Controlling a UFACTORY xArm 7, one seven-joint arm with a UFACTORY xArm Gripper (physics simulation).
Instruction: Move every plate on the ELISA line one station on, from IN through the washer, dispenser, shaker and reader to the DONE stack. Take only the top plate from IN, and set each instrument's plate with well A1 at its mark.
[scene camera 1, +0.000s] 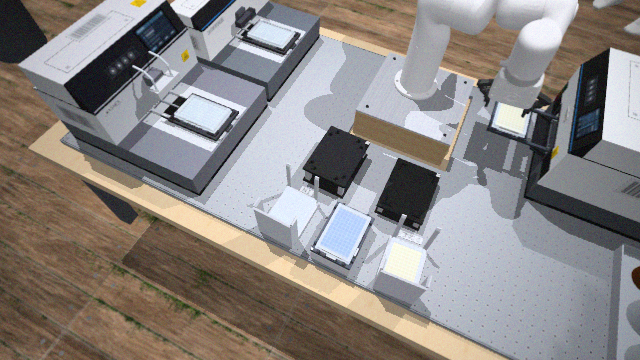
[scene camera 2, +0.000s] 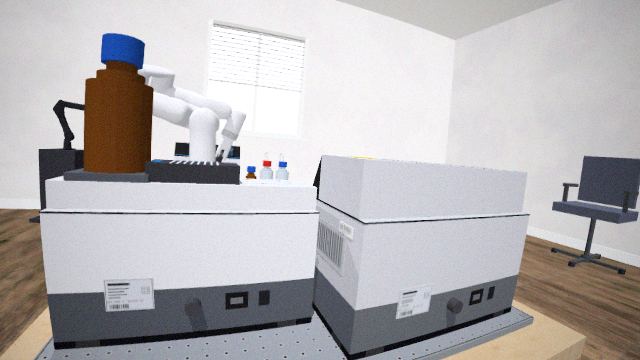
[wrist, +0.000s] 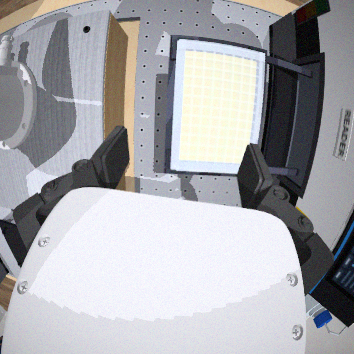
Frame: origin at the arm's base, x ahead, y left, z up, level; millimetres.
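Where they show: gripper, fingertip midpoint: (scene camera 1: 505, 107) (wrist: 184, 149); arm's base, link origin: (scene camera 1: 415, 84) (wrist: 7, 104).
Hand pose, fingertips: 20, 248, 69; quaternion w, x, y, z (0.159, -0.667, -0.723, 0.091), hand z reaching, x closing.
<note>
Each offset is from my fingertips to the top centre of the thing, as dx, dy, dz. "*": to the spot under its first point.
My gripper (wrist: 184, 149) is open and empty, over the reader's extended carrier. A yellow-welled plate @[-36, +29, -39] (scene camera 1: 510, 118) (wrist: 218, 107) lies on that carrier, in front of the reader @[* +30, +175, +106] (scene camera 1: 600, 115). The right finger overlaps the plate's lower right corner in the wrist view. A pale plate @[+417, -675, -50] (scene camera 1: 204, 113) sits on the washer's carrier, and another pale plate @[+46, -722, -48] (scene camera 1: 272, 34) on the instrument behind it. A blue plate @[+492, -188, -87] (scene camera 1: 344, 231) sits on a holder between two racks. The left rack holds a whitish plate @[+506, -334, -121] (scene camera 1: 294, 206); the right rack holds a yellow plate @[+474, -36, -134] (scene camera 1: 404, 259). Marks for A1 are too small to tell.
Two black raised blocks @[* +323, -310, -96] (scene camera 1: 336, 159) @[* +292, -107, -116] (scene camera 1: 409, 191) stand in front of the arm's base box (scene camera 1: 400, 135). The washer (scene camera 1: 107, 65) stands at the left. Two instrument housings @[* +60, -965, -22] (scene camera 2: 180, 250) @[* +411, -1022, +7] (scene camera 2: 440, 240) and a brown bottle @[* -23, -950, +135] (scene camera 2: 118, 125) show in scene camera 2.
</note>
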